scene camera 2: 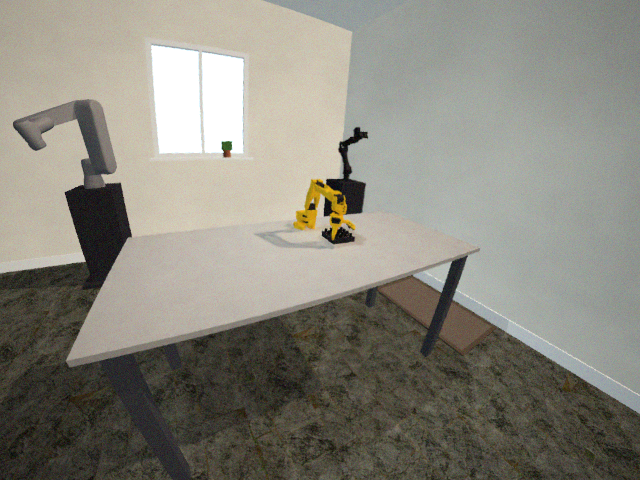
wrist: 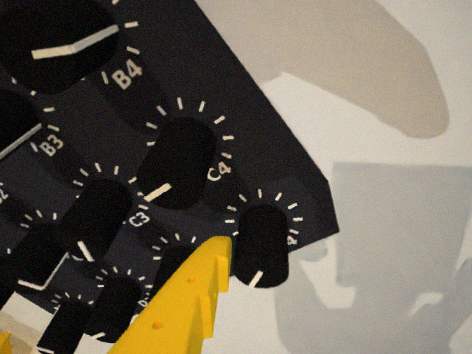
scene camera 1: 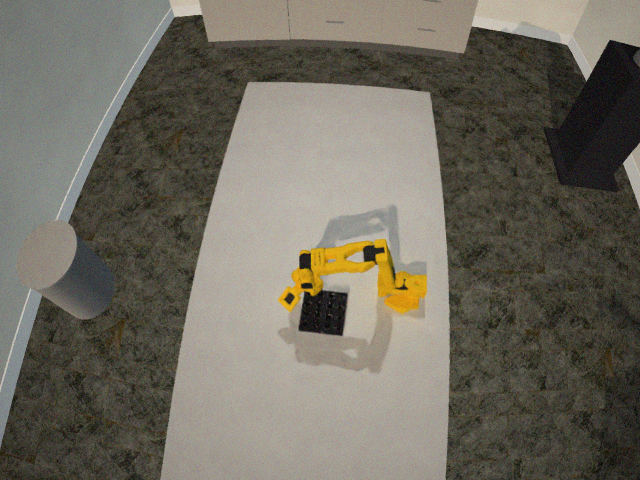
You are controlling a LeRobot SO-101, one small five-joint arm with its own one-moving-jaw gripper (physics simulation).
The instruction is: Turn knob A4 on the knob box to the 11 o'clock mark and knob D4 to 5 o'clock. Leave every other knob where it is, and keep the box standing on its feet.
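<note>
The black knob box stands flat on the table. In the wrist view, knob D4 is at the box's corner; its pale pointer line slants to the lower left, and its label is mostly hidden. Knob A4 does not show in that view. My gripper is low over the box, beside D4. In the wrist view, one notched yellow jaw shows, its tip just left of D4 and partly covering the D3 knob; the other jaw is out of the picture. The gripper is open and holds nothing.
Knobs C4, B4 and C3 stand close by on the box. The yellow arm reaches over the table from its base. Arm shadows fall around the box.
</note>
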